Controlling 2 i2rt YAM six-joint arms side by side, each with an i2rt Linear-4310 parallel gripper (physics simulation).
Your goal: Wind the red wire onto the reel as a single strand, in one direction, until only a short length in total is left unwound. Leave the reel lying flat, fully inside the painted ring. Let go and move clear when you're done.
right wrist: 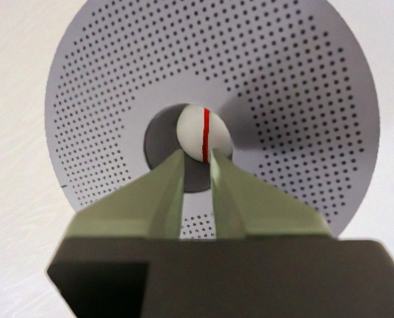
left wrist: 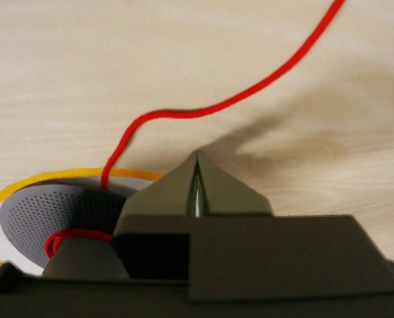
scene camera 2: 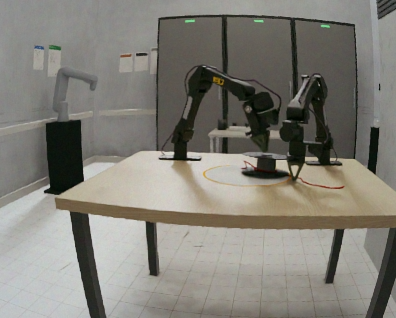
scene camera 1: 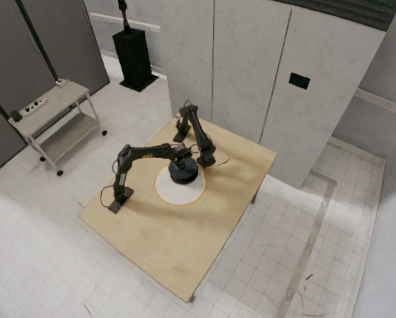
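Pixels of known places: left gripper, fingertip midpoint: (left wrist: 197,158) (scene camera 2: 294,180) (scene camera 1: 205,168); right gripper, fingertip midpoint: (right wrist: 197,158) (scene camera 2: 265,151) (scene camera 1: 183,166); left arm's base at its link origin: (scene camera 2: 323,164) (scene camera 1: 182,133); right arm's base at its link origin: (scene camera 2: 180,158) (scene camera 1: 120,199).
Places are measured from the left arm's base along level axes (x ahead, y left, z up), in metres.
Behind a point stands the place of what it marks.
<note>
The dark reel (scene camera 1: 183,174) {x 0.215, y -0.389, z 0.079 m} (scene camera 2: 266,164) {x 0.221, y -0.339, z 0.045 m} (left wrist: 30,212) {x 0.156, y -0.261, z 0.006 m} (right wrist: 305,55) {x 0.259, y -0.332, z 0.079 m} lies flat toward one side of the orange painted ring (scene camera 1: 181,204) {x 0.278, y -0.557, z -0.001 m} (scene camera 2: 203,174) {x 0.204, y -0.585, z 0.000 m} (left wrist: 75,171) {x 0.216, y -0.232, z 0.000 m}; whether its edge is fully inside is hard to tell. The red wire (scene camera 2: 320,186) {x 0.396, y -0.155, z 0.001 m} (left wrist: 250,92) {x 0.345, y -0.199, z 0.004 m} has loops around the hub, and a curved tail runs out over the table. My right gripper (scene camera 2: 263,151) {x 0.187, y -0.337, z 0.089 m} (right wrist: 197,158) {x 0.187, y -0.337, z 0.089 m} is nearly closed and empty, just above the reel's central hole, where a red line shows on white. My left gripper (scene camera 2: 295,178) {x 0.307, y -0.240, z 0.001 m} (left wrist: 197,158) {x 0.307, y -0.240, z 0.001 m} is shut, empty, low beside the reel, with the tail beyond its tips.
The table (scene camera 1: 200,250) {x 0.513, y -0.779, z 0.000 m} (scene camera 2: 125,195) {x 0.500, y -0.831, z 0.000 m} bears both arms. A tall grey cabinet (scene camera 1: 245,60) stands behind it in scene camera 1. A wheeled cart (scene camera 1: 55,106) and a black pedestal (scene camera 1: 132,57) (scene camera 2: 64,155) stand away from the table.
</note>
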